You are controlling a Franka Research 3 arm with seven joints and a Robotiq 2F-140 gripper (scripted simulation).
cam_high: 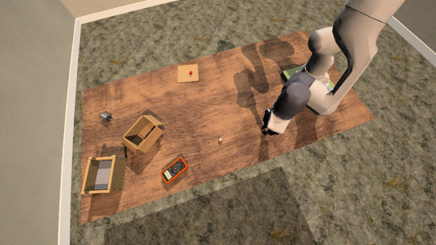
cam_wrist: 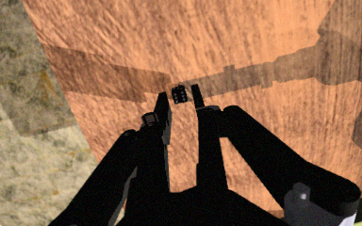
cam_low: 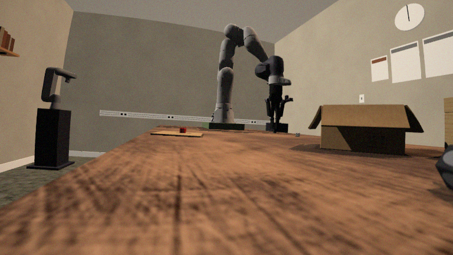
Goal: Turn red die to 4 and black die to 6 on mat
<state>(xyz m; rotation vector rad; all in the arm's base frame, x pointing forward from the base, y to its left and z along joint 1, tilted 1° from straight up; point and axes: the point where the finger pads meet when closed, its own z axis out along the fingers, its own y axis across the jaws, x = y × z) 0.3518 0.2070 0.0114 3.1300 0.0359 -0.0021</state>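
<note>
My hand is 5 cm above the black die. Round my hand: red die: 53 cm to the right, 30 cm ahead, 4 cm below; then white die: 25 cm ahead, 5 cm below, 3 cm to the right; then orange multimeter: 52 cm ahead, 5 cm to the left, 4 cm below.
</note>
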